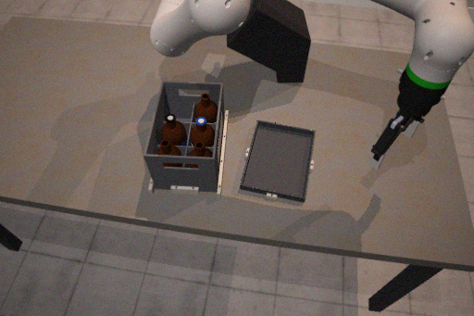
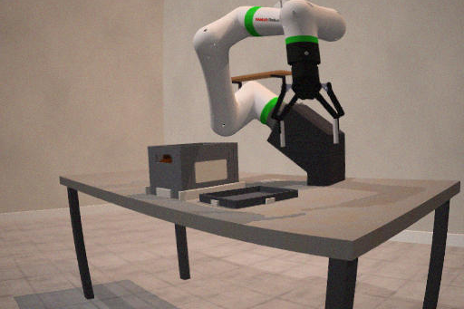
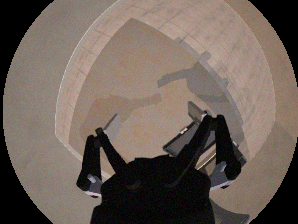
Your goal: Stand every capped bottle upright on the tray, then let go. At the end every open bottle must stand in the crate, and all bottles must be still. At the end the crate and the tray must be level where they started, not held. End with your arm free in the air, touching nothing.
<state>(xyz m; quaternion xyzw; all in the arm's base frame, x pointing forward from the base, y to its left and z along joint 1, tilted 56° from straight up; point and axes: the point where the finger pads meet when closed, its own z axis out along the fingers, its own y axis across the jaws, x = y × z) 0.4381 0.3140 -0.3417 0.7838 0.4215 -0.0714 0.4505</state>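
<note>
The white-capped bottle is 30 mm behind my hand, 600 mm to the right of it and 100 mm below it. Round my hand: open bottle: 130 mm behind, 520 mm to the right, 100 mm below; then grey crate: 30 mm behind, 560 mm to the right, 100 mm below; then dark tray: 40 mm behind, 280 mm to the right, 170 mm below.
</note>
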